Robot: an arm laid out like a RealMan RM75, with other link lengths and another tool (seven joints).
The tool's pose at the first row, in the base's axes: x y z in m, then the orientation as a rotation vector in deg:
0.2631, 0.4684, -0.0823, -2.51, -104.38, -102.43
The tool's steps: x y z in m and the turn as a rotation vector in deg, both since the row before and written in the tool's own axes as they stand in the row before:
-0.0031, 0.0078, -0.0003, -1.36, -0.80, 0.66
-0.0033, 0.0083, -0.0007, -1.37, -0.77, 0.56
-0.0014, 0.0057, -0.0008, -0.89, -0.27, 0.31
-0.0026, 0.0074, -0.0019, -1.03, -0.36, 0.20
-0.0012, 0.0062, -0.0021, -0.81, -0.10, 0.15
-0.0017, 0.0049, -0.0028, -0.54, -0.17, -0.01
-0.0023, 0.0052, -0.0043, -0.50, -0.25, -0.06
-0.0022, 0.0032, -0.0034, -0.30, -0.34, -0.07
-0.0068, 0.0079, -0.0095, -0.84, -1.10, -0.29
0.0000, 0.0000, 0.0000, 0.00, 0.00, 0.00
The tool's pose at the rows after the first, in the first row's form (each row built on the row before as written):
0.2690, 0.4700, -0.0766, -4.35, -103.51, -103.44
0.2756, 0.4712, -0.0706, -6.08, -102.62, -104.51
0.2796, 0.4713, -0.0662, -6.95, -101.89, -105.17
0.2857, 0.4708, -0.0610, -7.86, -101.13, -106.05
0.2902, 0.4694, -0.0563, -8.39, -100.41, -106.70
0.2948, 0.4674, -0.0531, -8.75, -100.04, -107.23
0.3004, 0.4642, -0.0502, -9.13, -99.77, -107.78
0.3047, 0.4617, -0.0489, -9.51, -99.75, -108.18
0.3168, 0.4548, -0.0464, -10.66, -99.82, -109.39
0.3168, 0.4548, -0.0464, -10.66, -99.82, -109.39

